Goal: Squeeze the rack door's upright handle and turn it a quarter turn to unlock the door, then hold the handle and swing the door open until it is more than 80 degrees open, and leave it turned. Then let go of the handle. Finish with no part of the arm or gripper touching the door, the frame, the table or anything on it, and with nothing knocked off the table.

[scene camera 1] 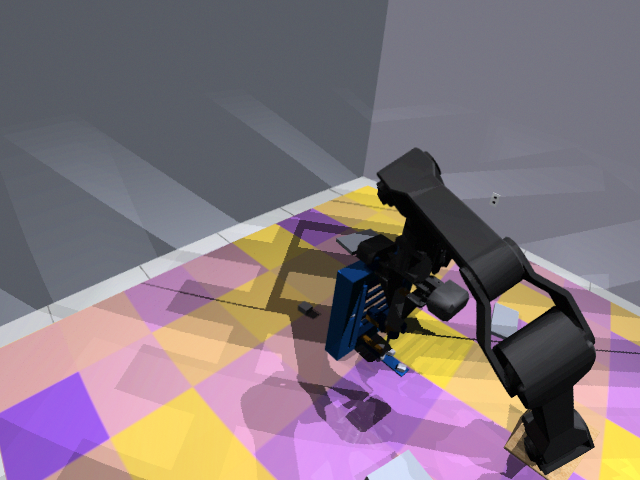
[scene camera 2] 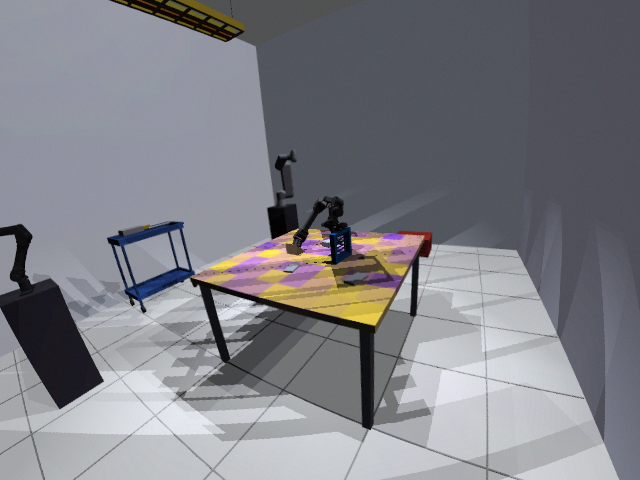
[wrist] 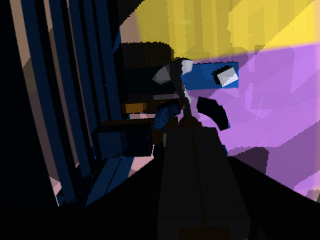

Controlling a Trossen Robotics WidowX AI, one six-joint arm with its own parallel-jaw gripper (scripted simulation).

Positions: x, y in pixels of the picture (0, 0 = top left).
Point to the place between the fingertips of the gripper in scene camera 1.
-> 397, 313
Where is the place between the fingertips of the gripper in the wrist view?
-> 193, 165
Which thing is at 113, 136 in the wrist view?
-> A slatted door.
